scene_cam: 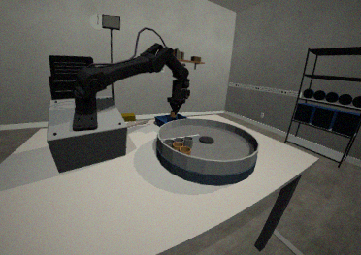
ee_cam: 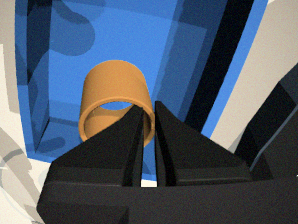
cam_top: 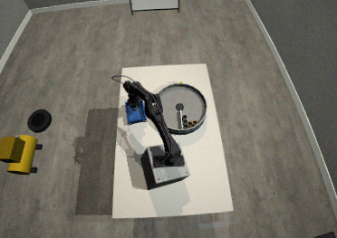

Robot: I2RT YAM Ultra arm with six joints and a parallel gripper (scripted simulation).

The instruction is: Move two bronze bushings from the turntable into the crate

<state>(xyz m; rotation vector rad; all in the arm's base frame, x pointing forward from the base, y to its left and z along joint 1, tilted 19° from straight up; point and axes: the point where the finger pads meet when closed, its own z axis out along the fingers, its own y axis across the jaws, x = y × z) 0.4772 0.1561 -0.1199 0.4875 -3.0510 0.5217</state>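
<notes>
The blue crate lies 70 mm below my hand, 20 mm to the left of it and 10 mm behind it. Round my hand: turntable: 340 mm to the right, 40 mm below, 30 mm behind.
</notes>
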